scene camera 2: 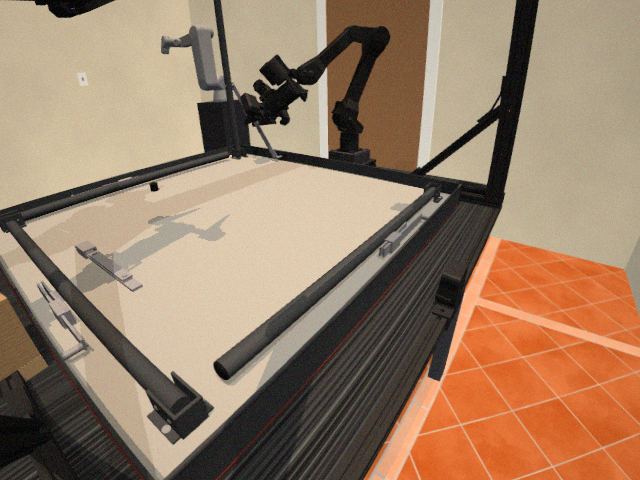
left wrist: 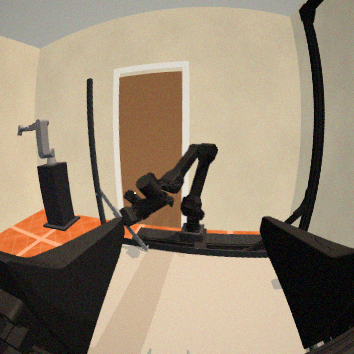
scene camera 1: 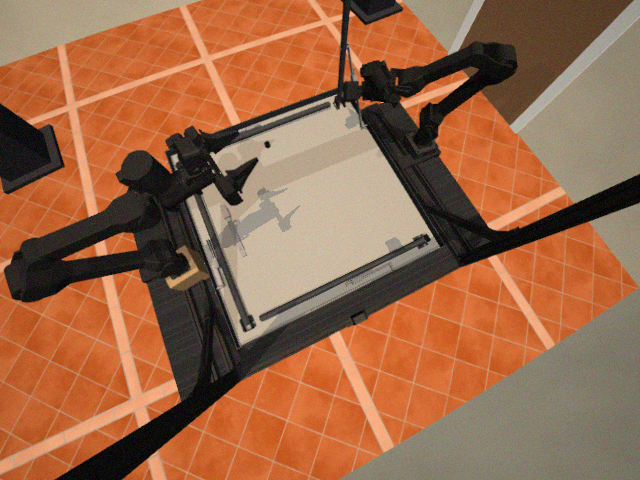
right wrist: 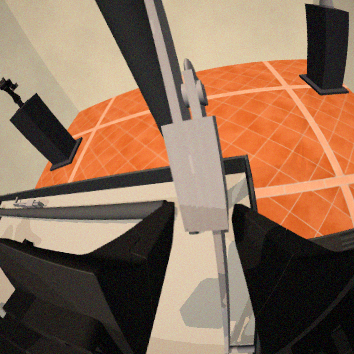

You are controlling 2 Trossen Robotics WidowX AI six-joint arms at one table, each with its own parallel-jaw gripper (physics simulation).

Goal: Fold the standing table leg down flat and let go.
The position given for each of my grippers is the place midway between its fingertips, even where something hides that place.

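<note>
There's a pale tabletop [scene camera 2: 220,248] here, and you get the pale tabletop [scene camera 1: 322,201] in scene camera 1 too. The left wrist view has the tabletop [left wrist: 153,294], and the right wrist view shows the tabletop [right wrist: 189,307] along with a light grey sleeve [right wrist: 193,149]. Then there's my left gripper [scene camera 1: 248,145], and the left wrist view also shows my left gripper [left wrist: 194,225]. I can see my right gripper [scene camera 2: 248,124] in scene camera 2, the left wrist view has my right gripper [left wrist: 117,223], and the right wrist view has my right gripper [right wrist: 203,210] as well.
</note>
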